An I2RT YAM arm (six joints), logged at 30 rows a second.
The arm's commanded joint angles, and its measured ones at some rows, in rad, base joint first. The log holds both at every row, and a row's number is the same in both.
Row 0, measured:
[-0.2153 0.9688 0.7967 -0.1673 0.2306 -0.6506]
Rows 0 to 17, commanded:
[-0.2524 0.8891 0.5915 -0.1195 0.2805 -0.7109]
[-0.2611 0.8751 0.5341 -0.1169 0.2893 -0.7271]
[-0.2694 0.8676 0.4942 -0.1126 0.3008 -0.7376]
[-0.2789 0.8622 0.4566 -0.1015 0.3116 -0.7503]
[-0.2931 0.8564 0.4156 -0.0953 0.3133 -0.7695]
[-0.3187 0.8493 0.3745 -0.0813 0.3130 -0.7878]
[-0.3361 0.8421 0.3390 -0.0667 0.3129 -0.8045]
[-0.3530 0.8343 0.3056 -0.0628 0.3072 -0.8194]
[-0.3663 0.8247 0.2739 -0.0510 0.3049 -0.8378]
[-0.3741 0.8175 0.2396 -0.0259 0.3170 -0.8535]
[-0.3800 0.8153 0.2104 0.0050 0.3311 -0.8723]
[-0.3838 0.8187 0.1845 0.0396 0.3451 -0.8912]
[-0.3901 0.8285 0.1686 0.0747 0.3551 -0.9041]
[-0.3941 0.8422 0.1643 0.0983 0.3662 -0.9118]
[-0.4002 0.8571 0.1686 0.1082 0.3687 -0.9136]
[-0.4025 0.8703 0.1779 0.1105 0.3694 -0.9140]
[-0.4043 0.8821 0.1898 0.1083 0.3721 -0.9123]
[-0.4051 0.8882 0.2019 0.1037 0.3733 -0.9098]
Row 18, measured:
[-0.3950 0.8665 0.1635 -0.0235 0.3367 -0.8738]
